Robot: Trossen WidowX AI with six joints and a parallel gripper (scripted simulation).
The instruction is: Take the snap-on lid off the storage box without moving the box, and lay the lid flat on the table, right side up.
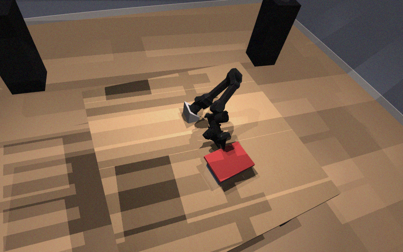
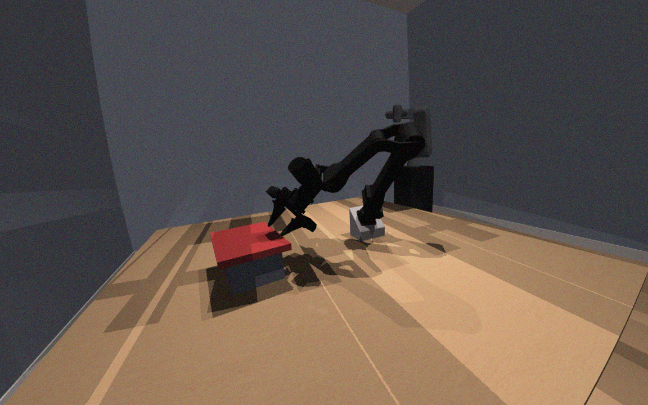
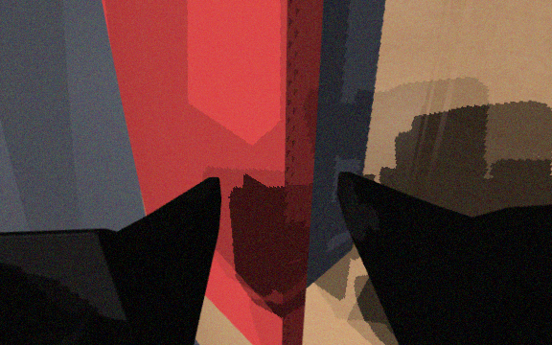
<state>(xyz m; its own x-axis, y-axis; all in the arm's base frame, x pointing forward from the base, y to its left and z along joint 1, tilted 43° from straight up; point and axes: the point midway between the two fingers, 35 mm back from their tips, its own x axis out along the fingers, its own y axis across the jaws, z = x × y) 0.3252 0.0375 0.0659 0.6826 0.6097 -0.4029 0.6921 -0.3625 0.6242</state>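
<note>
My gripper tip is 8 cm short of the red lid and 2 cm to the right of it. The rest, counted from my gripper tip: storage box 8 cm ahead, 5 cm below, 2 cm to the left.
</note>
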